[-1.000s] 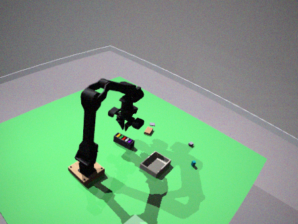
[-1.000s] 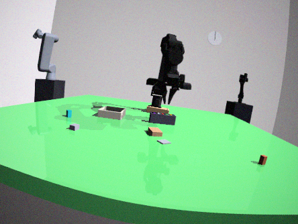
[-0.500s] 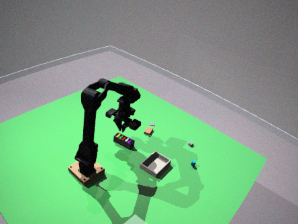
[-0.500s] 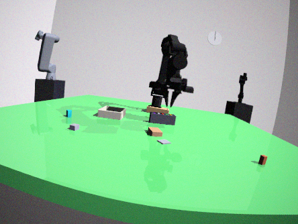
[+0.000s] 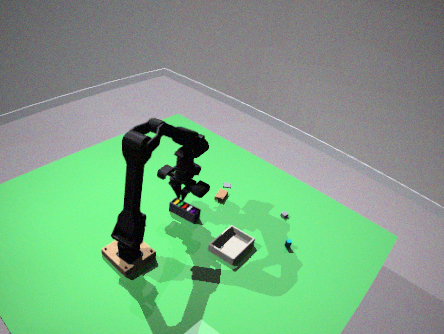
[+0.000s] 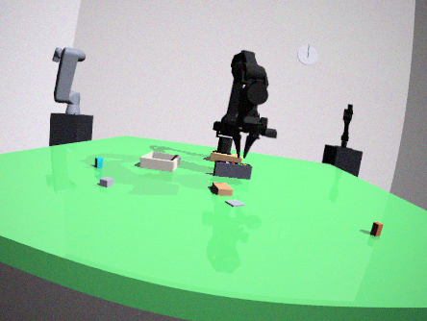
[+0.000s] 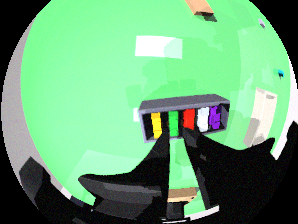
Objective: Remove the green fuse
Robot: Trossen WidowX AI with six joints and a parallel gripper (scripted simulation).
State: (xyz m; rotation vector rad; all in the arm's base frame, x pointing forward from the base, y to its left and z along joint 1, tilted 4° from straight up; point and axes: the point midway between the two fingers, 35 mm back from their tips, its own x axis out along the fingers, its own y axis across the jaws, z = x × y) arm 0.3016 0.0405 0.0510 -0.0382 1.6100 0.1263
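The green fuse is 3 cm below my gripper tip. From my gripper tip the other things lie so: flat grey piece 26 cm ahead, 3 cm to the right, 6 cm below; grey cube 26 cm ahead, 30 cm to the right, 5 cm below; pale tray 2 cm behind, 24 cm to the right, 6 cm below.
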